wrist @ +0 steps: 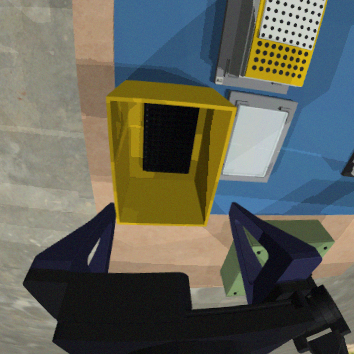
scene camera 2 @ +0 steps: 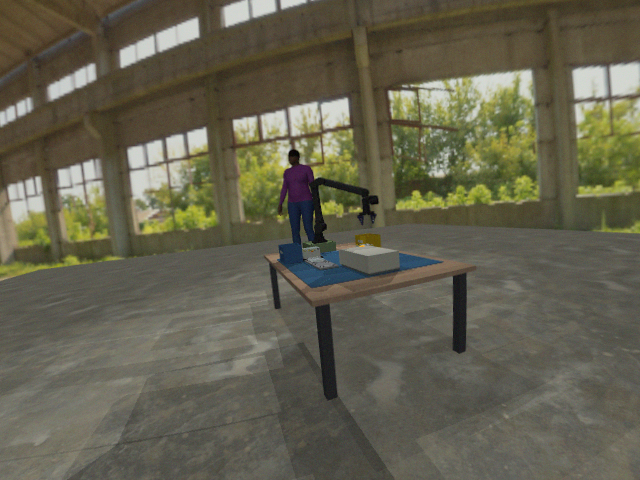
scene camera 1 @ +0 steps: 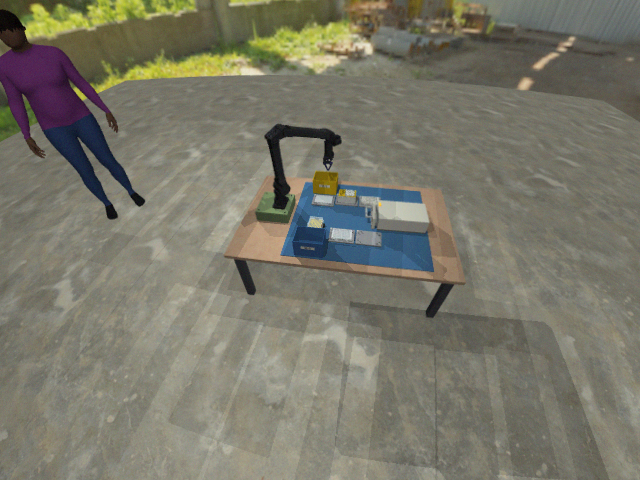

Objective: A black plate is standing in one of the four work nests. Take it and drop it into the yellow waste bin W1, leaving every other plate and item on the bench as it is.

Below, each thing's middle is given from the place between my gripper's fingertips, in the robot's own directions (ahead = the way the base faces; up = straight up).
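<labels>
There's the black plate (wrist: 168, 130), which is 2 cm behind my hand and 19 cm below it, and there's the pale box (scene camera 1: 395, 216), which is 29 cm to the right of my hand, 15 cm below it and 51 cm ahead of it.
</labels>
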